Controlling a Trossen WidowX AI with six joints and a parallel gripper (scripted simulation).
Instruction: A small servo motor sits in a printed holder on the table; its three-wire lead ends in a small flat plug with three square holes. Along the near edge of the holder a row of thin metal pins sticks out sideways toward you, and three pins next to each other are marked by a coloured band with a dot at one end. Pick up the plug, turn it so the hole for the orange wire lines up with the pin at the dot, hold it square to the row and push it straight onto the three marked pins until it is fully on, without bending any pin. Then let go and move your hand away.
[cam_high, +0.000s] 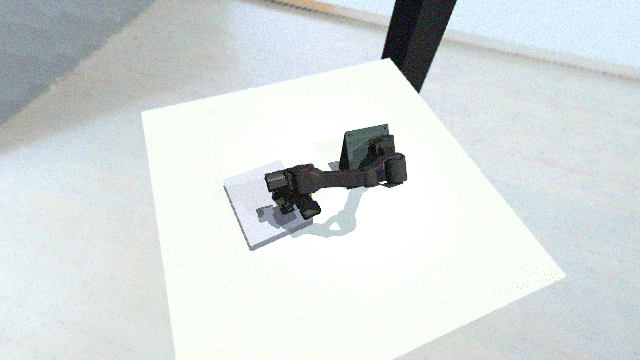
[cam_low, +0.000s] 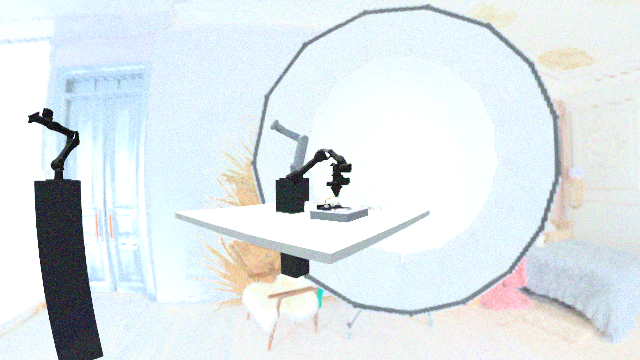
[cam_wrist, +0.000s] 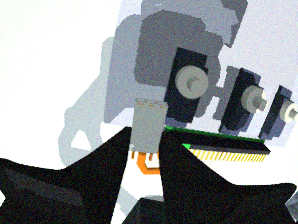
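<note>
Right now my gripper tip is 5 cm to the left of the green marked band, 4 cm above it and 3 cm past it. From my gripper tip the other things lie so: pale grey holder: 14 cm ahead, 10 cm to the right, 9 cm below.
</note>
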